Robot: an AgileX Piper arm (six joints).
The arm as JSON. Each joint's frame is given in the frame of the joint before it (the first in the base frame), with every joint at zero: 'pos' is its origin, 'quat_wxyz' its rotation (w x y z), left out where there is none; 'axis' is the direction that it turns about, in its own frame. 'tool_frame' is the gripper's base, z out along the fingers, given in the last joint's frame.
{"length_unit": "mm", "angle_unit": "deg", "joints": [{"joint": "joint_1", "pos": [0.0, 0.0, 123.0], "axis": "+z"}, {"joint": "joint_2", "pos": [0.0, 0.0, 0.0], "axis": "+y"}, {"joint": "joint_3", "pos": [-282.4, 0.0, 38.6], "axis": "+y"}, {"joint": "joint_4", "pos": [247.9, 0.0, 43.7], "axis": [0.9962, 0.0, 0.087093]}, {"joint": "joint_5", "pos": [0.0, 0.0, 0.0], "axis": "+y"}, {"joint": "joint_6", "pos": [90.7, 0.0, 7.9], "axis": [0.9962, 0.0, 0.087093]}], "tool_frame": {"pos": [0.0, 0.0, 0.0], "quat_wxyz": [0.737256, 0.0, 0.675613, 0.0]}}
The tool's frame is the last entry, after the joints.
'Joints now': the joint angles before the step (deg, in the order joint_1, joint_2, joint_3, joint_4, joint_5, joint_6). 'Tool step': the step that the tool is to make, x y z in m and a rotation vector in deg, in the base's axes. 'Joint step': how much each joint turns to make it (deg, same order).
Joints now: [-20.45 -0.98 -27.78 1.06 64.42 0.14]
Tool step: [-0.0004 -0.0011 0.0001 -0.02 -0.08 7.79]
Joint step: [7.81 0.01 0.01 -0.02 -0.10 0.02]
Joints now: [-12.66 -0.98 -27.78 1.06 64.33 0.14]
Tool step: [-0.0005 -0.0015 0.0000 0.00 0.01 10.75]
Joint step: [10.74 0.00 0.00 0.01 0.01 -0.01]
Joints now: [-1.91 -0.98 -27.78 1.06 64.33 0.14]
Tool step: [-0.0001 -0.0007 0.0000 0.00 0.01 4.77]
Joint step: [4.77 0.01 0.00 0.00 0.00 0.00]
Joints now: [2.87 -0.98 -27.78 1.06 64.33 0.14]
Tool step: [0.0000 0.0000 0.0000 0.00 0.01 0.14]
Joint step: [0.13 0.00 0.00 0.01 0.01 -0.01]
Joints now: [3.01 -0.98 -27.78 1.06 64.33 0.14]
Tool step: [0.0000 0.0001 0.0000 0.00 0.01 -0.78]
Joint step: [-0.77 0.00 0.00 -0.01 0.01 0.01]
